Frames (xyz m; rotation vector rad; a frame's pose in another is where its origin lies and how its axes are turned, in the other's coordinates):
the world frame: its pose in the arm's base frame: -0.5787 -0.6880 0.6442 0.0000 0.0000 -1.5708
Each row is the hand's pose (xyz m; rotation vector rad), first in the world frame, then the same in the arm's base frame.
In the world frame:
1: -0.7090 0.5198 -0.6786 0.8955 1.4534 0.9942
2: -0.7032 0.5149 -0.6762 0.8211 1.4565 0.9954
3: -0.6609 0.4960 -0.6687 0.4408 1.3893 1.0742
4: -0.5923 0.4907 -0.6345 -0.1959 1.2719 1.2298
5: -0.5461 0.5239 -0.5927 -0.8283 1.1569 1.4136
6: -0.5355 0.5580 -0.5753 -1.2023 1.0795 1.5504
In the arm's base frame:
1: -0.0589 0.0210 -0.0344 1.5717 0.3733 -0.2066
2: -0.0638 0.0152 -0.0320 1.5256 0.4256 -0.2209
3: -0.0827 -0.0271 -0.0245 1.2210 0.6328 -0.2315
4: -0.0880 -0.0957 0.0097 0.7061 0.9632 -0.1391
5: -0.0548 -0.1419 0.0515 0.2094 1.2653 0.0853
6: -0.0207 -0.1525 0.0689 -0.0763 1.4177 0.2892

